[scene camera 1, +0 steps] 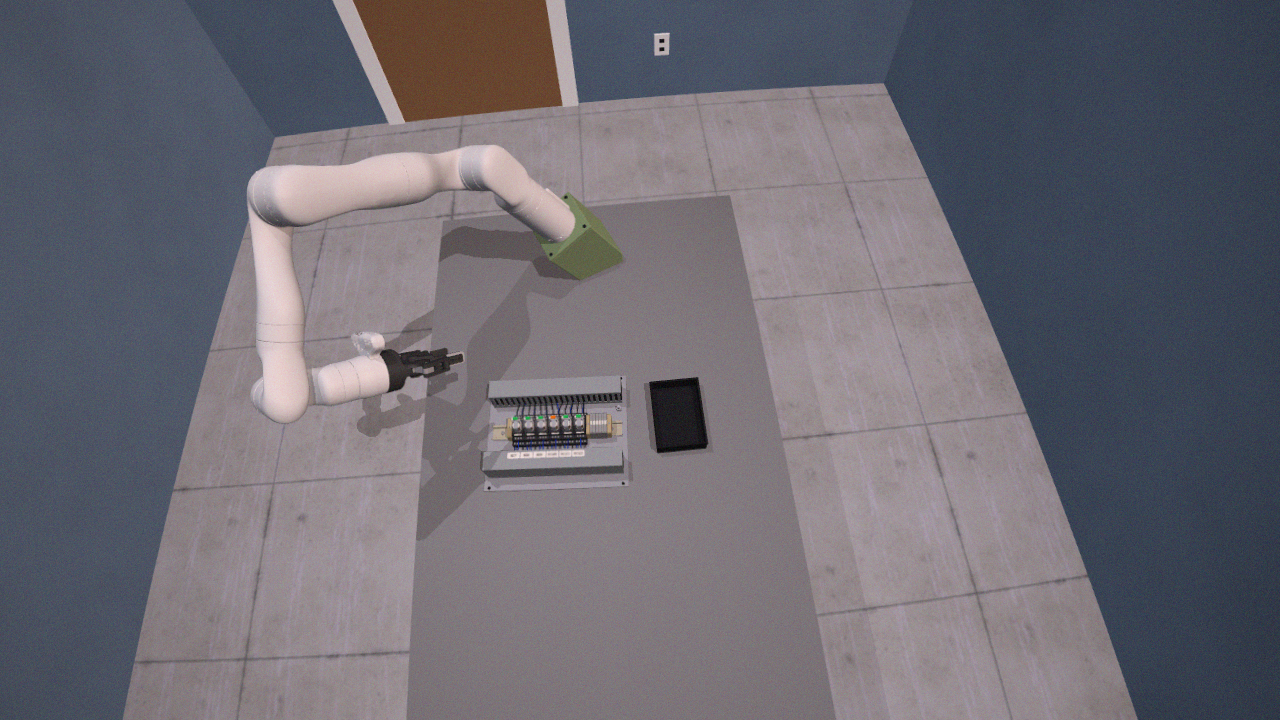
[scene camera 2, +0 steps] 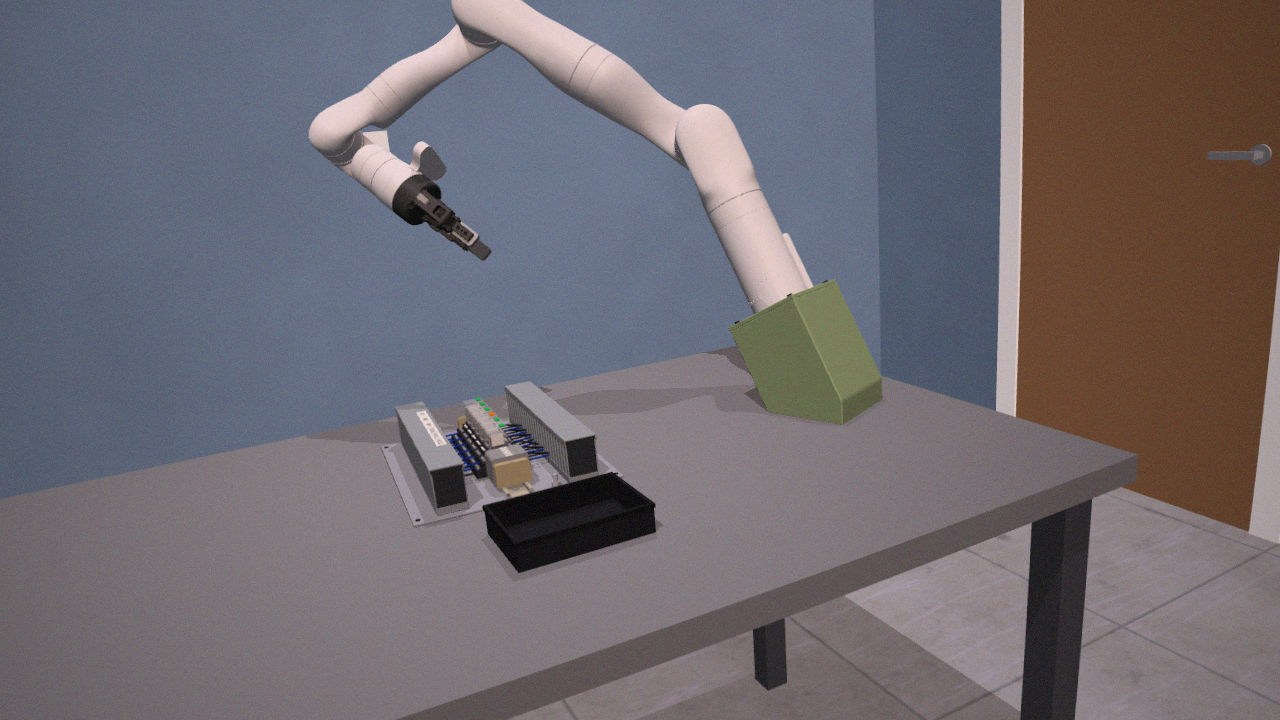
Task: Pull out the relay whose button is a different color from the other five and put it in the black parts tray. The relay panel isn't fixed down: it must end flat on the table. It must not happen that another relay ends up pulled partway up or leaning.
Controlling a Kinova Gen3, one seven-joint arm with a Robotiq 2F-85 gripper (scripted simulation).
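A black parts tray [scene camera 2: 614, 512] and a relay panel [scene camera 2: 438, 494] are visible in scene camera 2; scene camera 1 also shows the tray [scene camera 1: 679, 424]. My gripper [scene camera 2: 481, 248] is visible in scene camera 2, and scene camera 1 likewise shows the gripper [scene camera 1: 455, 354].
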